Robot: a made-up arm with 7 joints.
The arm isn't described. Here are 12 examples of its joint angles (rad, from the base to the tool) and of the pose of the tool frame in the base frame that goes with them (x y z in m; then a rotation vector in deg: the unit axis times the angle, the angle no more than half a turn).
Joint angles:
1: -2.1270 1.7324 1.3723 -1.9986 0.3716 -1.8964 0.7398
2: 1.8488 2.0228 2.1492 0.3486 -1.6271 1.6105 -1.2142
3: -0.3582 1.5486 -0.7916 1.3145 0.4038 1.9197 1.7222
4: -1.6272 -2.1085 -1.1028 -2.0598 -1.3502 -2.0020 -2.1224
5: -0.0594 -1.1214 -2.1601 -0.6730 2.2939 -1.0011 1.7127
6: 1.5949 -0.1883 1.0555 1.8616 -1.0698 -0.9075 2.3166
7: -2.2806 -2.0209 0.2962 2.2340 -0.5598 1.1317 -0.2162
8: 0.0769 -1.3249 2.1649 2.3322 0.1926 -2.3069 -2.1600
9: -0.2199 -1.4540 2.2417 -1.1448 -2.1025 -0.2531 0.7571
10: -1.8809 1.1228 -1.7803 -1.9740 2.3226 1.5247 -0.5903
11: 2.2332 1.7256 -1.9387 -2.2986 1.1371 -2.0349 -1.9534
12: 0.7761 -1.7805 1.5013 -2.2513 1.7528 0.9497 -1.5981
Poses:
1: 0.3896 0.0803 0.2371 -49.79 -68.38 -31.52
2: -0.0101 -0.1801 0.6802 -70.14 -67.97 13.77
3: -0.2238 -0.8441 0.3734 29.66 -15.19 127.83
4: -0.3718 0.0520 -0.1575 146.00 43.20 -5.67
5: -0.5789 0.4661 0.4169 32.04 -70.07 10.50
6: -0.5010 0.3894 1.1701 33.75 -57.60 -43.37
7: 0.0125 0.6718 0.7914 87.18 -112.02 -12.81
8: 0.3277 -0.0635 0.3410 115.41 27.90 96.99
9: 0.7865 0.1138 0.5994 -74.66 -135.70 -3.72
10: -0.1507 0.1174 0.5925 41.77 138.95 -33.65
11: -0.1092 0.0623 0.5638 -77.94 -73.83 138.13
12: 0.0476 -0.0186 0.3255 32.23 -97.62 -104.36
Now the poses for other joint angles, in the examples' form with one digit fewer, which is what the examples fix.
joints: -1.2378 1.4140 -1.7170 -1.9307 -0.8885 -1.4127 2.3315
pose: 0.505 0.031 -0.372 23.3 141.9 -42.6
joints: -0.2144 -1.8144 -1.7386 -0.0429 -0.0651 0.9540 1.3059
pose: 0.775 -0.052 0.019 -83.8 -100.1 -40.1
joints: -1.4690 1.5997 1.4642 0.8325 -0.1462 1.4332 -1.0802
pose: -0.232 -0.341 0.790 15.5 101.9 -9.3
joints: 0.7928 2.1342 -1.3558 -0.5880 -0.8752 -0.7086 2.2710
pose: -0.148 0.357 -0.451 -109.6 89.4 1.5
